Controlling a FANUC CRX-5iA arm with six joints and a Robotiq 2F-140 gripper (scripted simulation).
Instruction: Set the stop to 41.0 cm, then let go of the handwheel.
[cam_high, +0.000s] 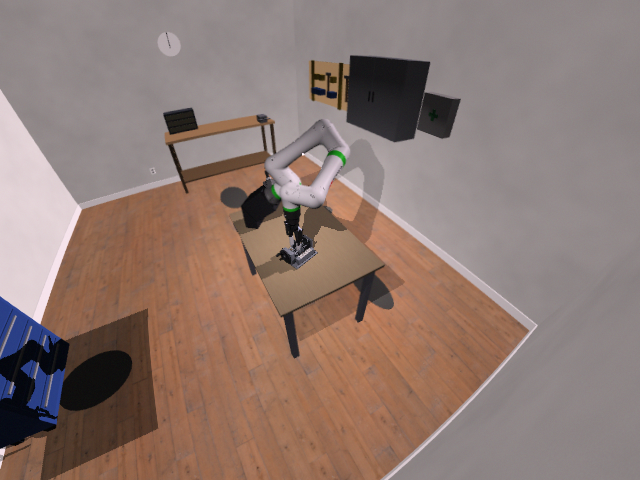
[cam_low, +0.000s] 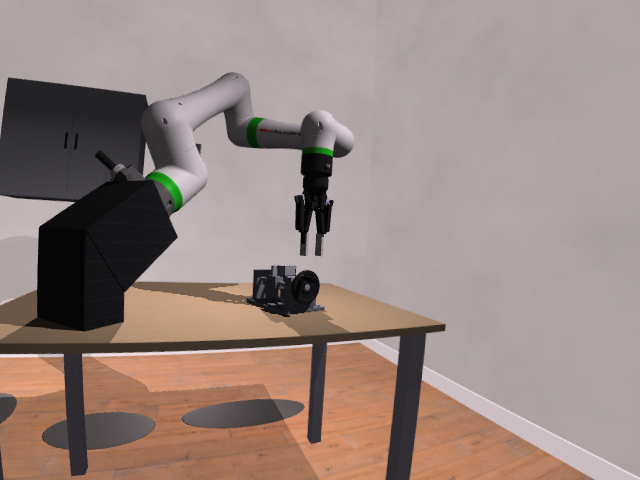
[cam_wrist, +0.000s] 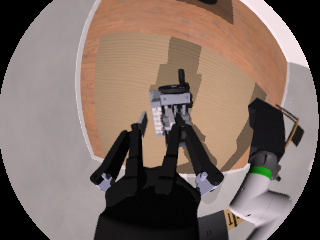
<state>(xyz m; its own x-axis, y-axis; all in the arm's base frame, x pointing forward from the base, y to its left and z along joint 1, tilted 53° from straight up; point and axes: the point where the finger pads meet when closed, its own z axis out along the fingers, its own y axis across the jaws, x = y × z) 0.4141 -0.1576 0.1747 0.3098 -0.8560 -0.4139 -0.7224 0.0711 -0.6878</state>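
Now: the black handwheel 4 cm behind my hand, 8 cm to the right of it and 9 cm below it. From my hand the other things lie so: grey stop 6 cm behind, 4 cm to the left, 10 cm below.
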